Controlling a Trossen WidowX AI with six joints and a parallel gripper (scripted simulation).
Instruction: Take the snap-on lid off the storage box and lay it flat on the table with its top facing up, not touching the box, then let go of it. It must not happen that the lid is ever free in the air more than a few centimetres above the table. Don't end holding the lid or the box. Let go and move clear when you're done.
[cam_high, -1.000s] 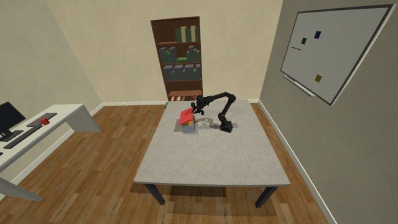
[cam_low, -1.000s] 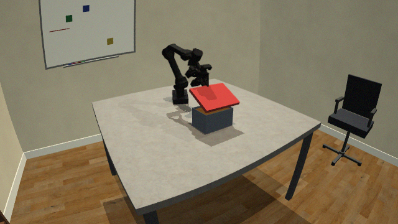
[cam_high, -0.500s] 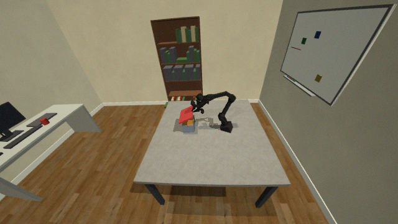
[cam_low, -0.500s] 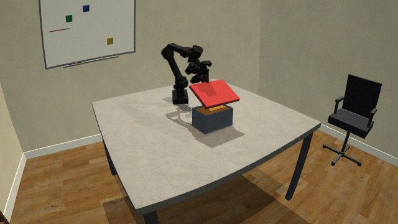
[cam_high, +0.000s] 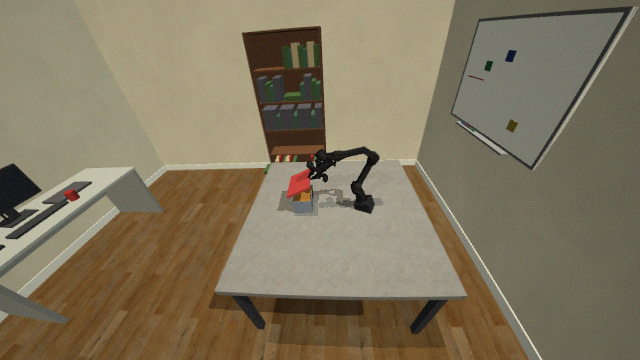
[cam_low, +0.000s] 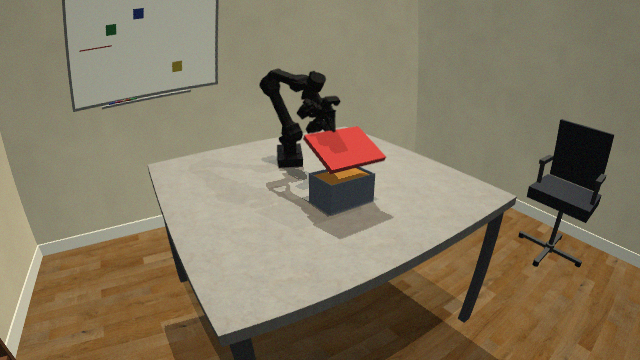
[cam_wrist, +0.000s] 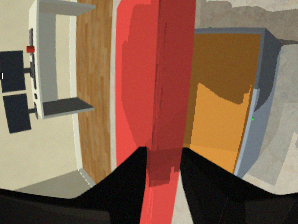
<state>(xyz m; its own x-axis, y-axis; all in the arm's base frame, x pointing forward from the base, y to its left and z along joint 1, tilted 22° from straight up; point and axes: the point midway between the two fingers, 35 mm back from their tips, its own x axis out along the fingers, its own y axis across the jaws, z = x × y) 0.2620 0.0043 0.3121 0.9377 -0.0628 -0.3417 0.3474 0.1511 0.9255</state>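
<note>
The red lid is 10 cm ahead of my hand and 5 cm below it. Round my hand: grey storage box (21 cm below, 8 cm ahead).
</note>
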